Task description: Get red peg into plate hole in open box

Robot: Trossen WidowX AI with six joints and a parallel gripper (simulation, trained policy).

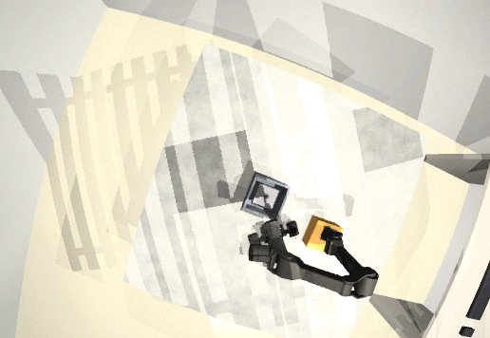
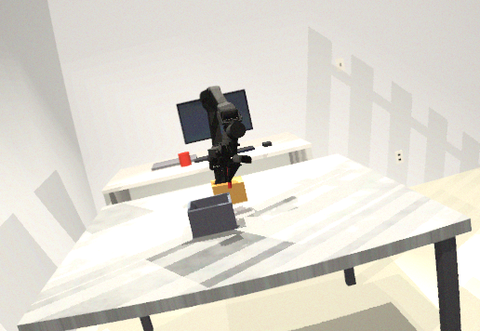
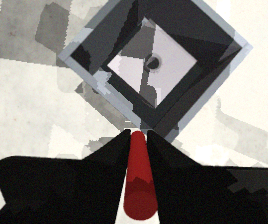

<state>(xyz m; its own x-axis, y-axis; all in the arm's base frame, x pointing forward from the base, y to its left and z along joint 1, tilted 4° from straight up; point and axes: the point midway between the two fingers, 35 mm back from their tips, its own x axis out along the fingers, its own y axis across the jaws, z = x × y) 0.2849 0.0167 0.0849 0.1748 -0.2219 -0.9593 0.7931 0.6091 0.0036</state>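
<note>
The plate lies 100 mm below my gripper tip, 80 mm to the right of it and 40 mm ahead of it. Round my gripper tip: grey box (120 mm below, 80 mm to the right, 40 mm ahead); red peg (20 mm above, 10 mm to the left, 10 mm behind).
</note>
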